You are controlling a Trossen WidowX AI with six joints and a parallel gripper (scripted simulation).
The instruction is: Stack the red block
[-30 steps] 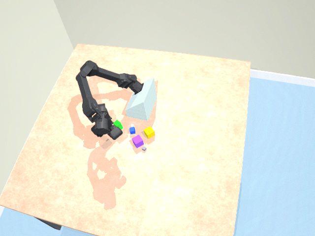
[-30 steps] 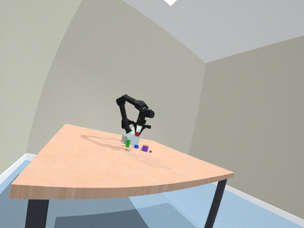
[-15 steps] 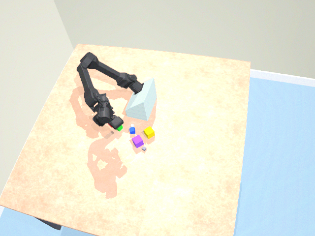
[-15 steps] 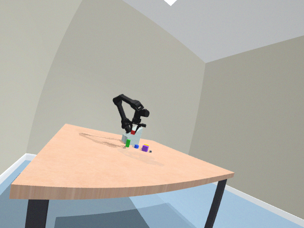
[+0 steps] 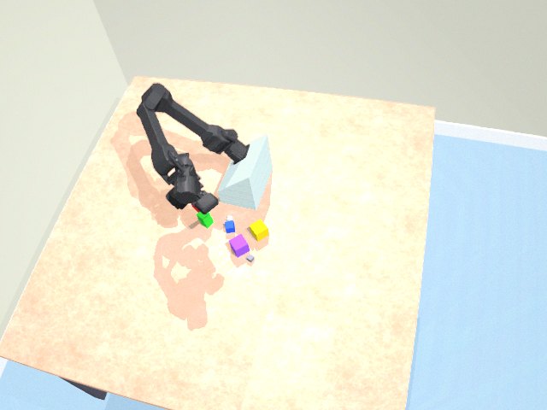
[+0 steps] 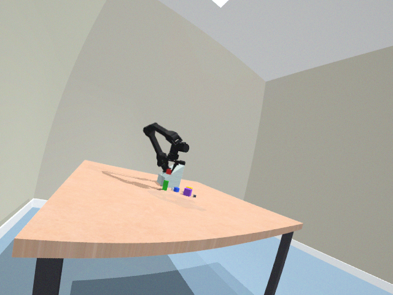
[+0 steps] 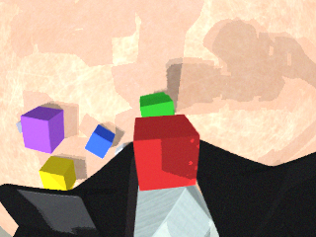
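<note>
The blue block is 110 mm below my gripper tip and 90 mm to the left of it. Round my gripper tip: purple block (140 mm to the left, 100 mm below, 70 mm ahead); red block (10 mm above); yellow block (190 mm to the left, 100 mm below, 10 mm ahead).
</note>
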